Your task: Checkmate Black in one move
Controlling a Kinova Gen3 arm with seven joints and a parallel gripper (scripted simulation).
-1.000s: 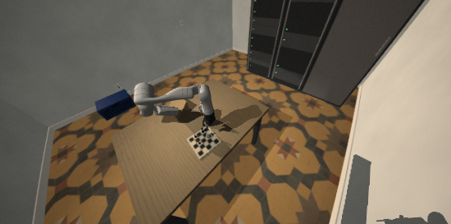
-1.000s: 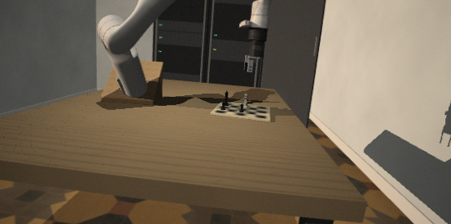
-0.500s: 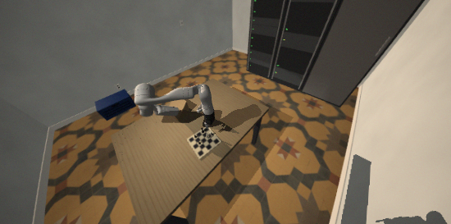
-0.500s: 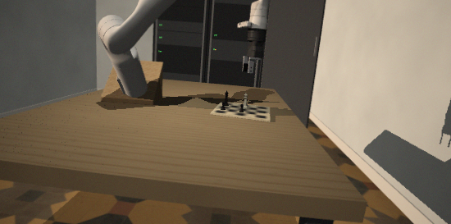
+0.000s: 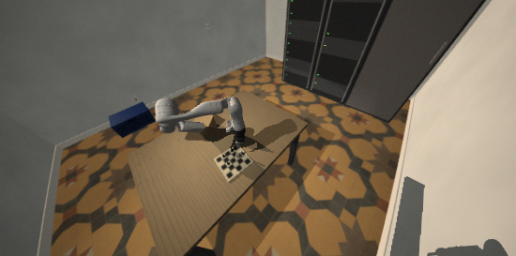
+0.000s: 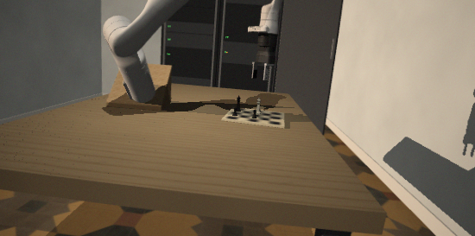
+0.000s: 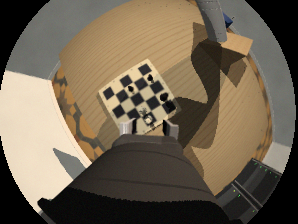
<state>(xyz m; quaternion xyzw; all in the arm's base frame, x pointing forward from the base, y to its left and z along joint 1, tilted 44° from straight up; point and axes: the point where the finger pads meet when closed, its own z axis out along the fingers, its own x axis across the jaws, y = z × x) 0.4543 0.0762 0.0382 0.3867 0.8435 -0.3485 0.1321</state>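
Now: the white piece 12 cm below my hand and 4 cm to the right of it. The rest, counted from my hand: tall black piece: 12 cm below, 8 cm behind, 2 cm to the right; then chessboard: 15 cm below, 7 cm to the right, 1 cm behind.
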